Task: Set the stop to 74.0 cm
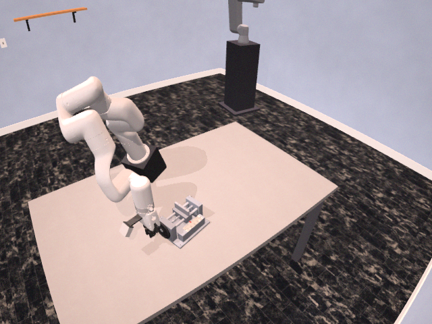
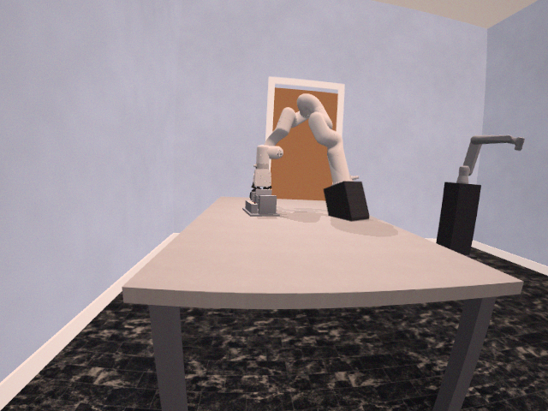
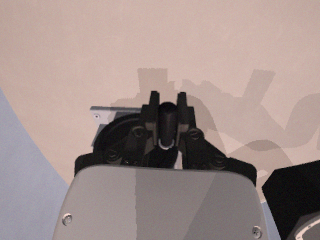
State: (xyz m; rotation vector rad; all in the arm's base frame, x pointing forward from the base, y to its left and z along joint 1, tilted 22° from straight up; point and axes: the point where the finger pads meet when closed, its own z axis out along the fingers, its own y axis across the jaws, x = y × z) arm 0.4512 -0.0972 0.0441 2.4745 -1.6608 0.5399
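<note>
Now: hand 30 mm to the right of the black handwheel. From my hand the other things lie so: handwheel knob (10 mm to the left); then sliding stop block (20 mm behind, 170 mm to the left, 20 mm above).
</note>
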